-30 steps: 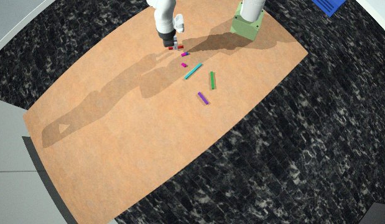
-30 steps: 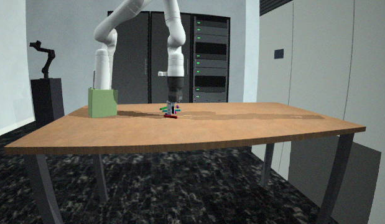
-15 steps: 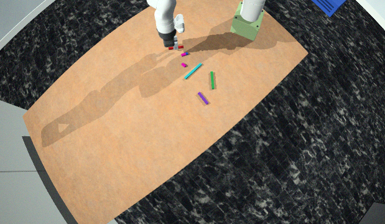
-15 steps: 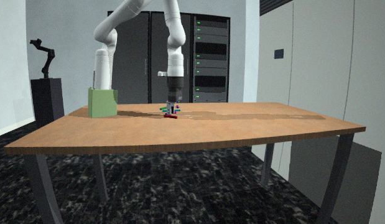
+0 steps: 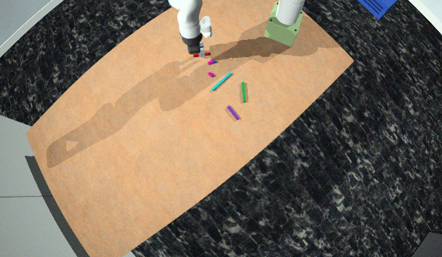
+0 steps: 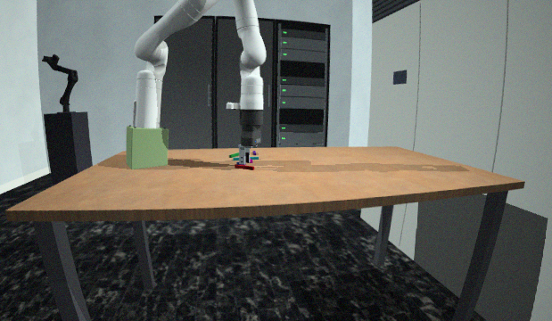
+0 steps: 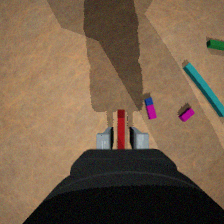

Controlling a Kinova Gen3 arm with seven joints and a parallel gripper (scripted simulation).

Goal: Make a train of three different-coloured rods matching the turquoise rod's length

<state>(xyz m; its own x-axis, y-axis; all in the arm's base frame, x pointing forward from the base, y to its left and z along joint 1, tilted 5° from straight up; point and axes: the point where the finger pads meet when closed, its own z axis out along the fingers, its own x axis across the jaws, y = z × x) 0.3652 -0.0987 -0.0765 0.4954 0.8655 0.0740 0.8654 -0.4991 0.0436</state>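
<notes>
Now: hand 30 mm above the red rod. The rest, counted from my hand: turquoise rod 150 mm to the left, 30 mm below, 10 mm ahead; then blue rod 60 mm to the left, 30 mm below, 20 mm behind; then green rod 230 mm to the left, 30 mm below, 30 mm behind.
</notes>
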